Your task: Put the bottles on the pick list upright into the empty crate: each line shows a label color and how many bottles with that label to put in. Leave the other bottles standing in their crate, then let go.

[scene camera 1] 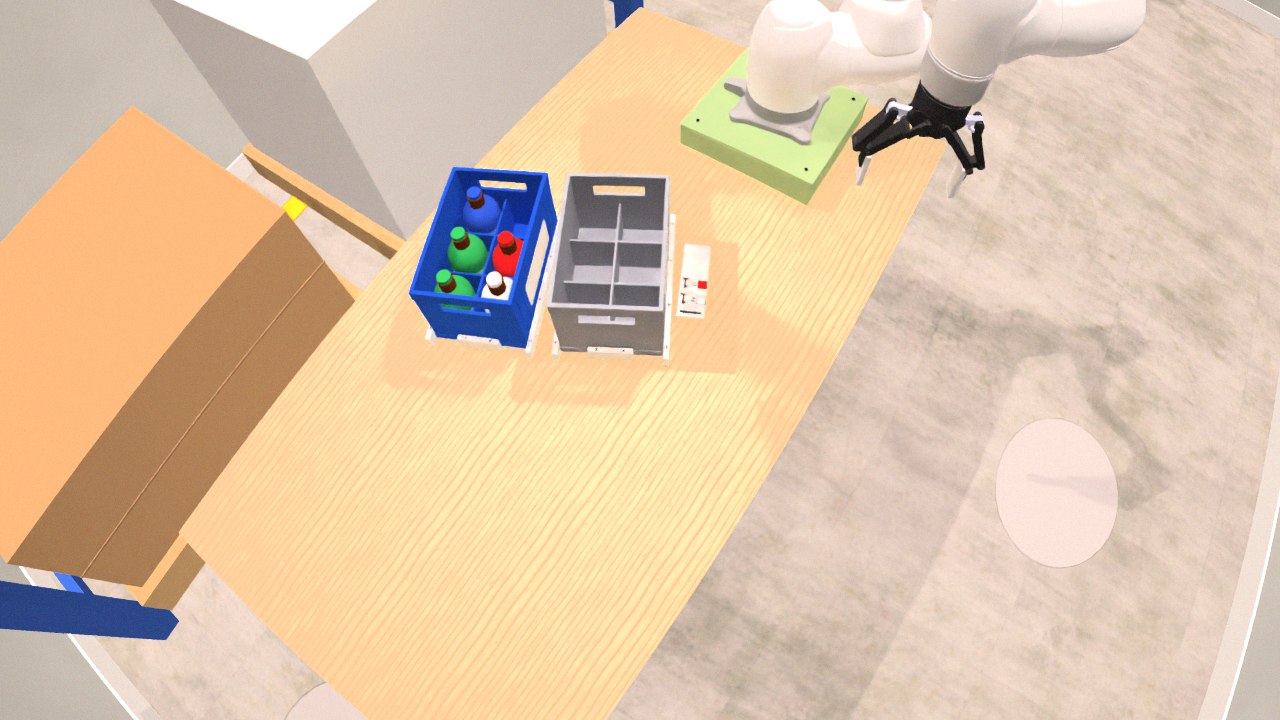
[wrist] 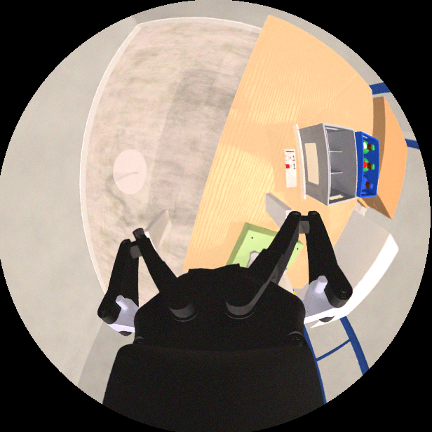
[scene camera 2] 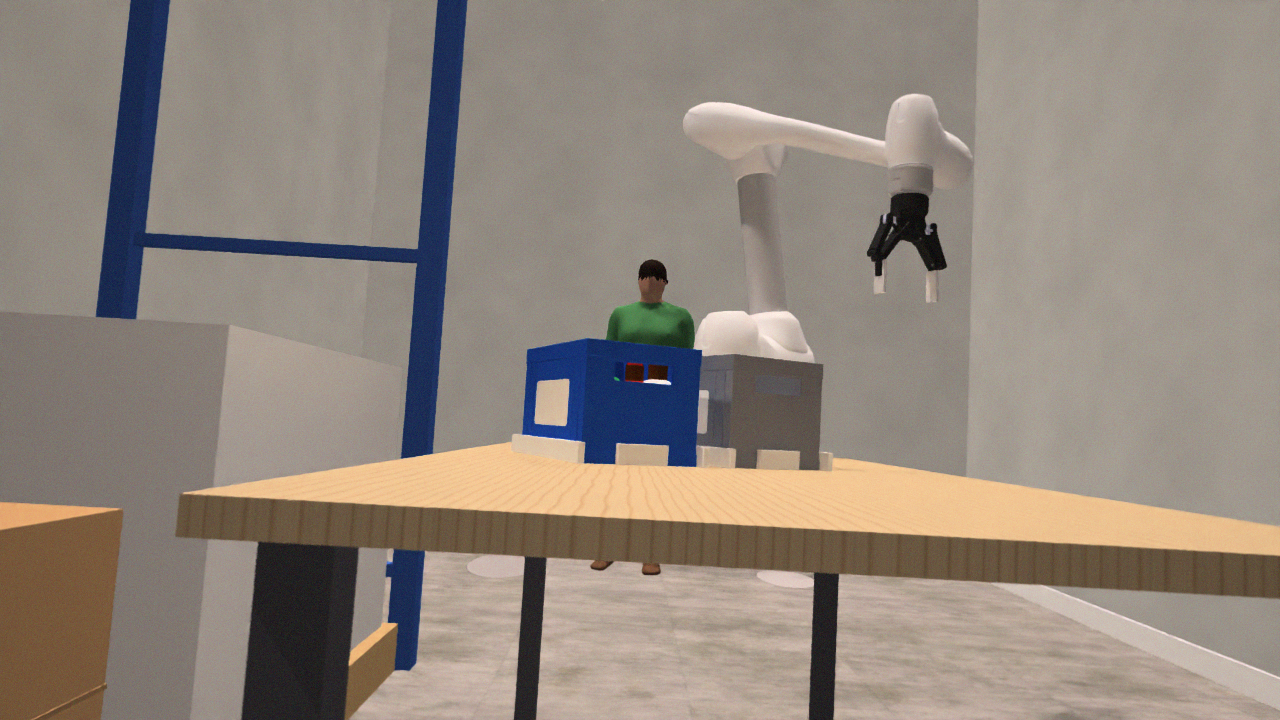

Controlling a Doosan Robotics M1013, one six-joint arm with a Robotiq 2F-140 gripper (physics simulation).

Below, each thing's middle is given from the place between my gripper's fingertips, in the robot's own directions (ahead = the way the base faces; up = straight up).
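Labels:
Pick list [scene camera 1: 695, 267]: my hand 110 mm short of it, 290 mm to the left of it, 350 mm above it. Red bottle [scene camera 1: 506, 255]: far ahead of my hand, far to the right, far below. Blue bottle [scene camera 1: 481, 213]: a fair way ahead of my hand, far to the right, far below.

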